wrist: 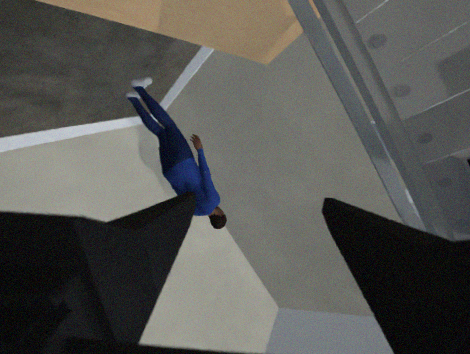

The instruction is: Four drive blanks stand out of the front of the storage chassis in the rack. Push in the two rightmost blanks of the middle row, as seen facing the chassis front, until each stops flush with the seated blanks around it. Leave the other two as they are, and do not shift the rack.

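Frame: origin at the arm's base, x right, y ahead, z up, level; centimetres.
Where they show: gripper, fingertip midpoint: [258, 201].
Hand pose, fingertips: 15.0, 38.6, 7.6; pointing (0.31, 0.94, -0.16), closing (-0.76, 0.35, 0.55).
After its pixels a point has its place, as x, y, z.
My gripper [258, 201] {15.0, 38.6, 7.6} is open, with its two black fingers wide apart and nothing between them. The rack [350, 100] {4.2, 74.6, 7.4} shows in part at the upper right, as slanted grey metal rails. Grey panels [425, 65] {2.0, 49.2, 6.2} with round dark spots and thin light seams lie behind the rails, right of the fingertips. I cannot tell whether they belong to the storage chassis. The four protruding drive blanks cannot be made out in this view. The fingertips show apart from the rack.
A wooden tabletop corner [215, 25] {19.6, 72.3, -22.1} shows at the top. A person in blue [185, 172] stands in the background, partly behind the left finger. Dark floor [75, 70] shows at the upper left, with a white skirting strip [70, 134] along pale walls [260, 130].
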